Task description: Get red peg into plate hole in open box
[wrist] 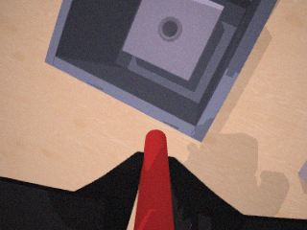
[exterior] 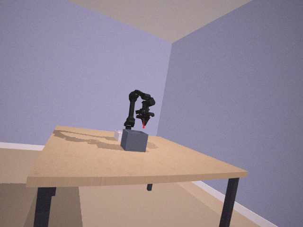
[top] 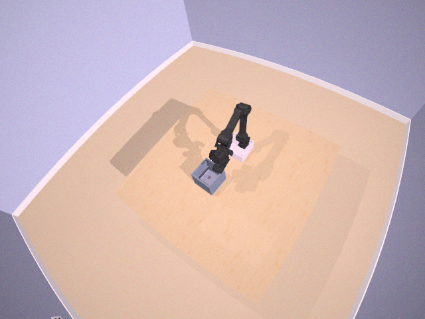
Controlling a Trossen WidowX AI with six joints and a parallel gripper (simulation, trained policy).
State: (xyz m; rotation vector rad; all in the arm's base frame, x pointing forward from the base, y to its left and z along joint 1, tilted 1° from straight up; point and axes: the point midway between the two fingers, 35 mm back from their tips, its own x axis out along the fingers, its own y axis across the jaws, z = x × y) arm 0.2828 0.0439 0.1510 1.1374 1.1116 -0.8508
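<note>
The pale plate is 5 cm ahead of my gripper tip, 9 cm to the right of it and 14 cm below it. The rest, counted from my gripper tip: red peg 2 cm above.
</note>
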